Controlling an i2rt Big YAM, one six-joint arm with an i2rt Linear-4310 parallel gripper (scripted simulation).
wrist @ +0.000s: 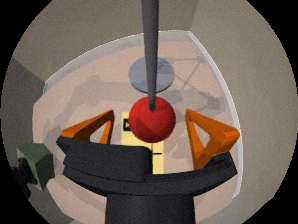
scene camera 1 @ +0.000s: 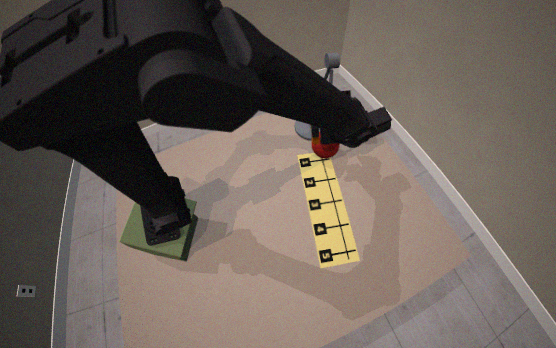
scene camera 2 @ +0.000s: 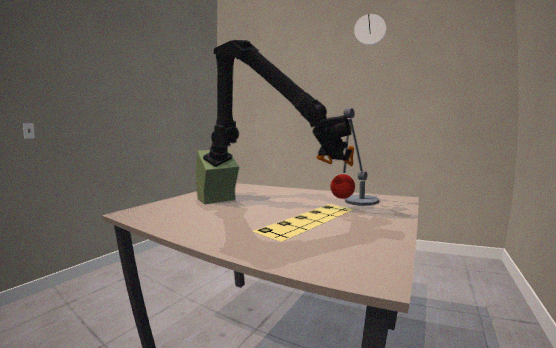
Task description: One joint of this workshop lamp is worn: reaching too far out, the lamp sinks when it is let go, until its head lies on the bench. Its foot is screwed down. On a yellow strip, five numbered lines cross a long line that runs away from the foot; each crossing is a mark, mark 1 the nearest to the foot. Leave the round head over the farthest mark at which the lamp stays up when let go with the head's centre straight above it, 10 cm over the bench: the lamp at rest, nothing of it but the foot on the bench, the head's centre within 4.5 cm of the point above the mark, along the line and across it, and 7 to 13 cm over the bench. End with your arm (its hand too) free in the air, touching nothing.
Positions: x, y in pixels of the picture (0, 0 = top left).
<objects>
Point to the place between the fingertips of the gripper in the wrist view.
At 149, 113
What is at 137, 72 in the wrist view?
A grey foot.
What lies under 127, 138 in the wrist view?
A yellow strip.
</objects>
